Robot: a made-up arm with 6 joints.
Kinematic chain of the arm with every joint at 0, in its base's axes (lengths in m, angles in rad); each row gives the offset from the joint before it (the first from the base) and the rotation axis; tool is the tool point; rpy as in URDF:
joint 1: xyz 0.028 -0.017 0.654 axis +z
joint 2: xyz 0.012 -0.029 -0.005 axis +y
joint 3: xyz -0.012 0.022 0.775 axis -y
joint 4: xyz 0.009 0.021 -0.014 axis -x
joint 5: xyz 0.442 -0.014 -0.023 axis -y
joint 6: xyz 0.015 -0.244 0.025 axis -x
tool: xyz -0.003 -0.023 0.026 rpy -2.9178 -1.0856 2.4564
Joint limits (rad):
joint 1: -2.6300..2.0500
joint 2: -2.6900..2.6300
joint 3: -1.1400..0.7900
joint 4: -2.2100..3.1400
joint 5: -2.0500..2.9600
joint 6: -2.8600..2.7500
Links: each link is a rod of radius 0.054 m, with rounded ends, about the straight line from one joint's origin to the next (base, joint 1, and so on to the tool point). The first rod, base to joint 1, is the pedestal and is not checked.
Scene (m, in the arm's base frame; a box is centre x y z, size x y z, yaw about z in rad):
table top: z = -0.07
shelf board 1: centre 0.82 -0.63 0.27 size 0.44 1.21 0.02 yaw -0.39
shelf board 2: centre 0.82 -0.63 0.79 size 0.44 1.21 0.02 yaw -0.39
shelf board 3: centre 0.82 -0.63 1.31 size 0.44 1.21 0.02 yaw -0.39
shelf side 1: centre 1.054 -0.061 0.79 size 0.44 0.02 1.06 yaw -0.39
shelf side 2: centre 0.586 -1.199 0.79 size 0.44 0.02 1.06 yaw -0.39
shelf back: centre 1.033 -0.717 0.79 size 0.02 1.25 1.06 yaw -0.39
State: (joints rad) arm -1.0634 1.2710 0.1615 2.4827 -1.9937 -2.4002
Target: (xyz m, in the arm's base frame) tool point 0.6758 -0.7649 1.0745
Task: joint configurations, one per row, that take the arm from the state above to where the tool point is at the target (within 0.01 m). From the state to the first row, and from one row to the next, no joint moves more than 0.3 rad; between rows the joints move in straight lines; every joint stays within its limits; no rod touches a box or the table.
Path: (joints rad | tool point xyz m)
1: -1.1990 1.2091 -0.1084 2.5796 -2.0002 -2.4204 | 0.5878 -0.8572 0.5485
2: -1.3346 1.1473 -0.3782 2.6766 -2.0068 -2.4406 | 0.4537 -0.8004 0.5475
3: -1.4702 1.0854 -0.6481 2.7735 -2.0133 -2.4607 | 0.3423 -0.7146 0.5727
4: -1.4671 0.8546 -0.6215 2.7665 -2.0158 -2.4651 | 0.3446 -0.7251 0.7419
5: -1.4640 0.6237 -0.5949 2.7595 -2.0182 -2.4695 | 0.3428 -0.6953 0.9124
6: -1.4609 0.3928 -0.5684 2.7525 -2.0207 -2.4739 | 0.3362 -0.6253 1.0745
7: -1.3312 0.5101 -0.3562 2.6835 -2.0149 -2.4547 | 0.4327 -0.6996 1.0799
8: -1.2014 0.6275 -0.1440 2.6145 -2.0092 -2.4356 | 0.5483 -0.7475 1.0798
9: -1.0717 0.7448 0.0682 2.5456 -2.0035 -2.4164 | 0.6758 -0.7649 1.0745

